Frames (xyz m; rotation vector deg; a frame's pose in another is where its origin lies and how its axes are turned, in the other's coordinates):
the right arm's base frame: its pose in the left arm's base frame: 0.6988 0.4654 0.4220 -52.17 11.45 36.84
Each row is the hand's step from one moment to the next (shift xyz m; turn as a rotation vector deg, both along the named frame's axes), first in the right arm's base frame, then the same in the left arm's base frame.
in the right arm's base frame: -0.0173 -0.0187 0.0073 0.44 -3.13 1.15
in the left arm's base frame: -0.0034 -0.0100 0.0243 2.10 -0.29 2.61
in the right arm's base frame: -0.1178 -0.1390 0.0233 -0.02 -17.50 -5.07
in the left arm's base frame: -0.0134 -0.0941 0.1572 10.93 -11.73 8.65
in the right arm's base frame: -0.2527 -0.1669 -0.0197 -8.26 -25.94 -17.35
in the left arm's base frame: -0.0998 -0.1986 0.2066 10.66 -28.68 10.30
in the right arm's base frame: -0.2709 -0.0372 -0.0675 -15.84 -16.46 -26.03
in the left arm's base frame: -0.1867 -0.1866 0.0982 -0.13 -34.58 1.85
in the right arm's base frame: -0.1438 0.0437 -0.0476 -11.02 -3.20 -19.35
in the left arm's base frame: -0.1357 -0.0803 0.0024 -4.88 -21.38 -5.00
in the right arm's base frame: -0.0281 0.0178 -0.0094 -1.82 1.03 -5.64
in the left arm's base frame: -0.0320 -0.0117 -0.0058 -1.48 -4.76 -3.36
